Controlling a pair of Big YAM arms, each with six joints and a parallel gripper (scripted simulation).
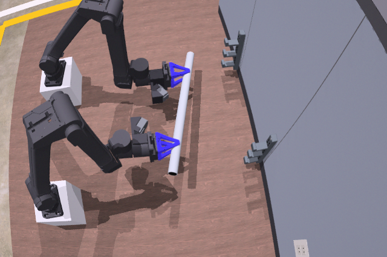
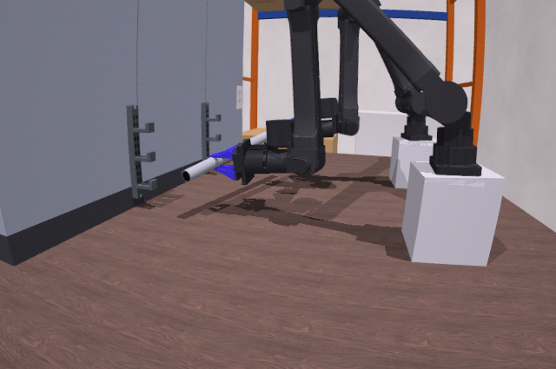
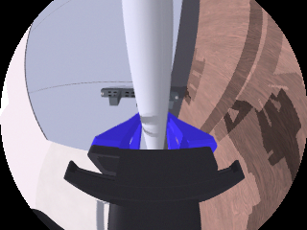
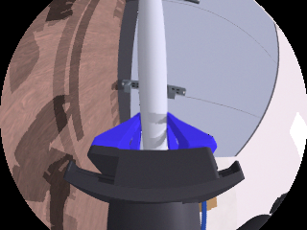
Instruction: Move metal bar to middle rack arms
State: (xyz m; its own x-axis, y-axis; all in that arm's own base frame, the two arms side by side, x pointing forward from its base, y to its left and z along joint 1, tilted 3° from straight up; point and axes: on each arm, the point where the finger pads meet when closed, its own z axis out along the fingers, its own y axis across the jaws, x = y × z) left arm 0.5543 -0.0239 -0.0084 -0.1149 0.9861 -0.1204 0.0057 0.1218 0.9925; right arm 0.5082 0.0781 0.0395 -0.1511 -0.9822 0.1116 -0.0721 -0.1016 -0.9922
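Now: right hand 14 cm to the right of the metal bar, 3 cm short of it and 3 cm above it. From my right hand the other things lie so: grey wall panel: 45 cm ahead, 27 cm above, 13 cm to the left.
Now: the metal bar 3 cm behind my left hand, 14 cm to the right of it and 3 cm above it. From my left hand the other things lie so: grey wall panel 38 cm ahead, 15 cm to the right, 32 cm above.
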